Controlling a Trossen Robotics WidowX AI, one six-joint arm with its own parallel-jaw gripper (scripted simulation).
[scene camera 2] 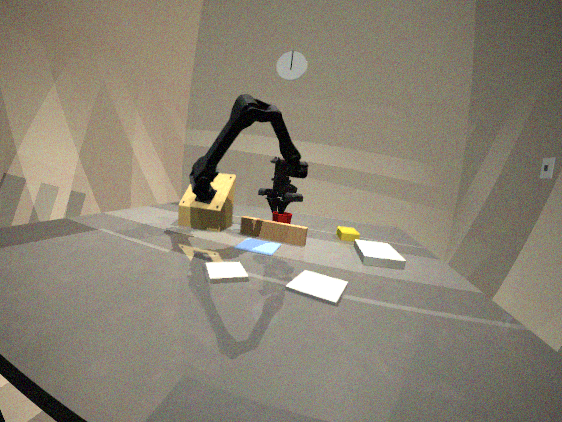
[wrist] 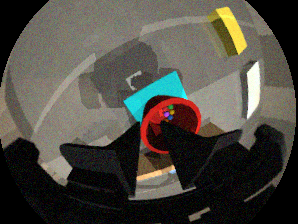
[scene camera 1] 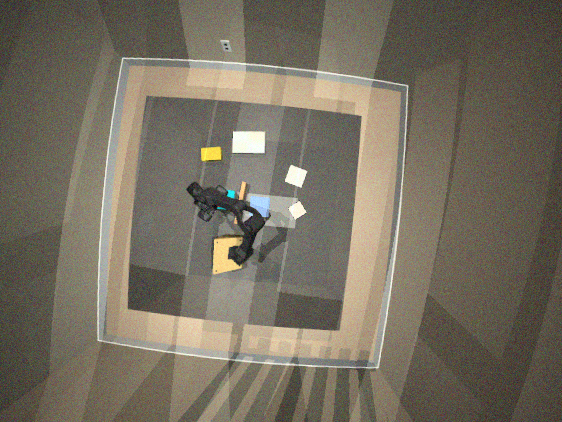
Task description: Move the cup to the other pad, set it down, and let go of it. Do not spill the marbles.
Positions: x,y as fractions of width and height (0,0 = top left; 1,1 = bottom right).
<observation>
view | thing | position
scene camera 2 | my gripper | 0.49,0.51
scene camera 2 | wooden bar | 0.52,0.56
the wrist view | my gripper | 0.51,0.56
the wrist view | cup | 0.63,0.52
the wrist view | cyan pad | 0.57,0.38
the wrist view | wooden bar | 0.51,0.73
</observation>
